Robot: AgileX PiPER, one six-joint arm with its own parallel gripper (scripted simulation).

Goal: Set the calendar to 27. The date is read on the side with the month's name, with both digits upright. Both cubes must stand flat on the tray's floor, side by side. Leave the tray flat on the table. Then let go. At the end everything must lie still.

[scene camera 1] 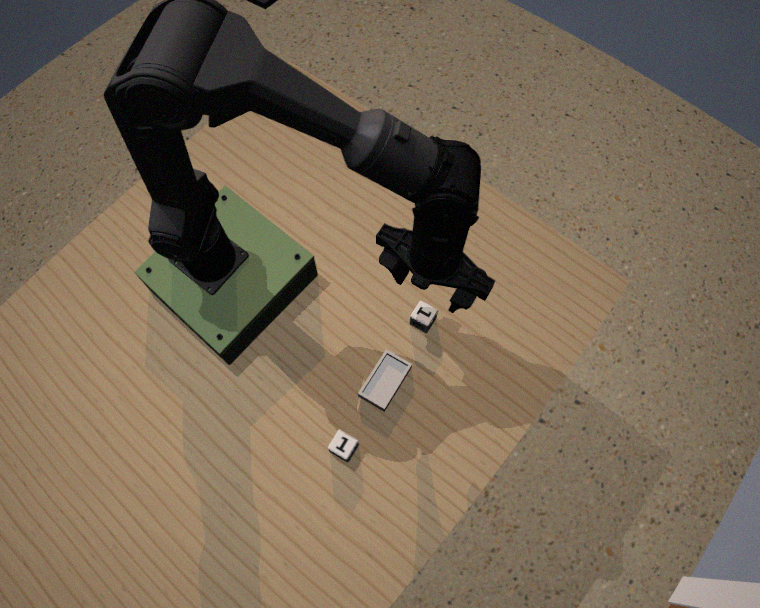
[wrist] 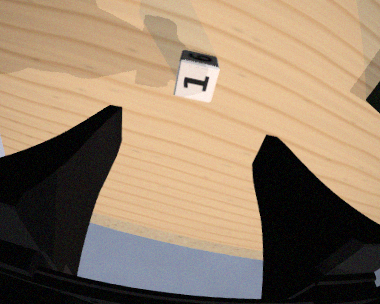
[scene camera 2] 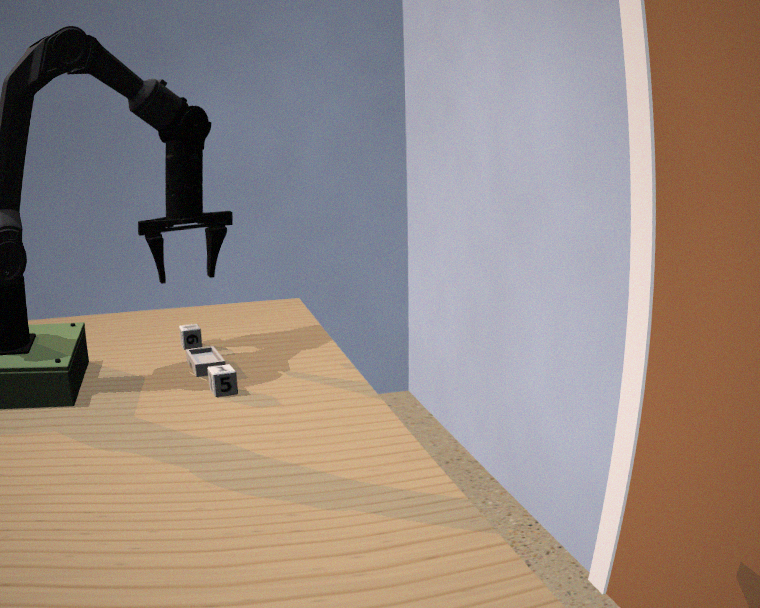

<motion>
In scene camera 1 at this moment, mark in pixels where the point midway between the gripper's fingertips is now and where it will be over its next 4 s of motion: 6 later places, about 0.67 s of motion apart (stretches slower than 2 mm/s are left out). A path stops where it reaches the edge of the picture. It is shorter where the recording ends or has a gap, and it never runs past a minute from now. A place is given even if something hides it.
The gripper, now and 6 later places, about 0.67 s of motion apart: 428,291; 412,340; 358,418; 340,435; 341,438; 341,441; 342,443
</motion>
